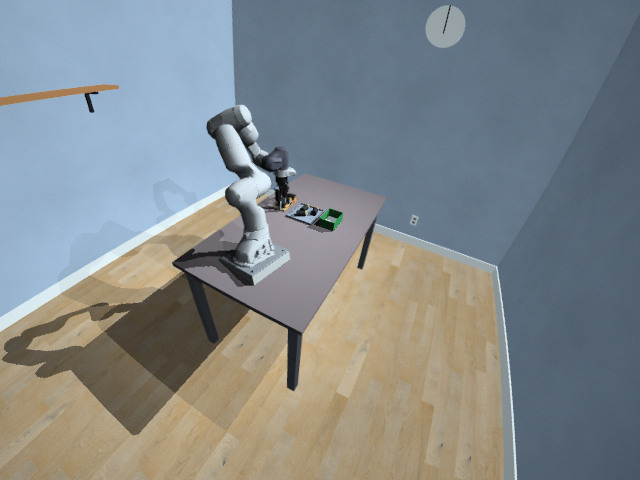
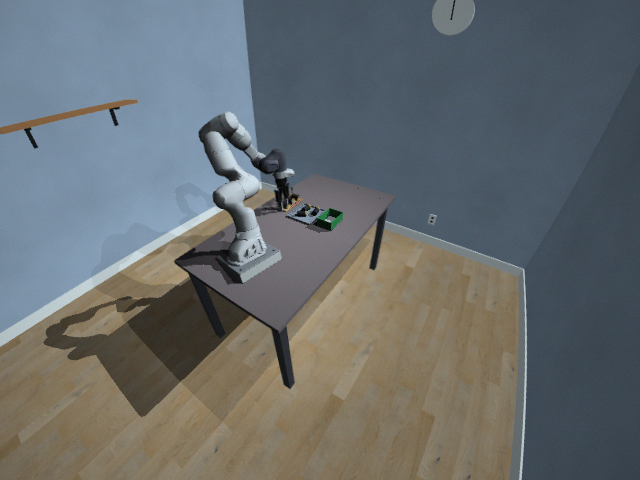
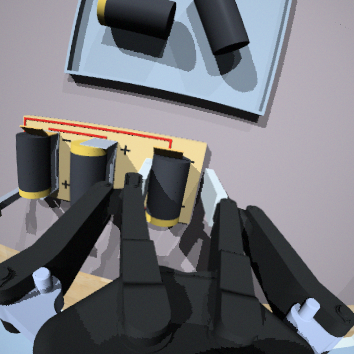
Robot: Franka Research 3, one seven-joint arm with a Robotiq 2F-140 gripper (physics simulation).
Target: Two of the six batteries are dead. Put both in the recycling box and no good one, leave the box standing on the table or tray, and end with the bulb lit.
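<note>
My gripper is partly open, its pads on either side of the right battery in the holder with a gap beside it, not gripping it. The tan holder also bears a middle battery and a left battery. The left and right ones have their yellow ends nearest the gripper; the middle one's points away. In the blue tray lie a battery on its side and another battery. The green recycling box stands beside the tray; its contents are unclear. I cannot make out the bulb.
The brown table bears the arm's base at its near end. The holder stands near the table's left edge, with the tray between it and the green box. A wall shelf is far to the left.
</note>
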